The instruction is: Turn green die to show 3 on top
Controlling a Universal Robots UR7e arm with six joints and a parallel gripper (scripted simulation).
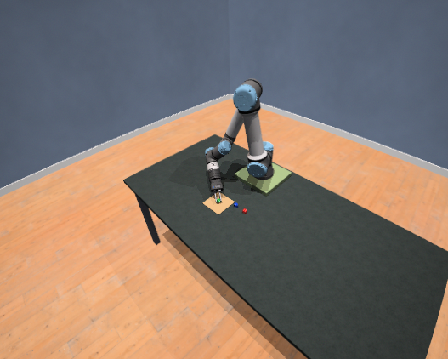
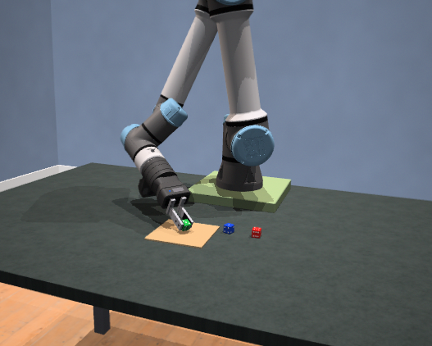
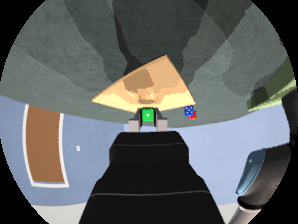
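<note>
Now: the tan mat 30 mm below my hand. From my hand the other things lie so: red die 60 mm behind, 170 mm to the left, 20 mm below; then green die 10 mm to the left, 10 mm below; then blue die 50 mm behind, 100 mm to the left, 20 mm below.
</note>
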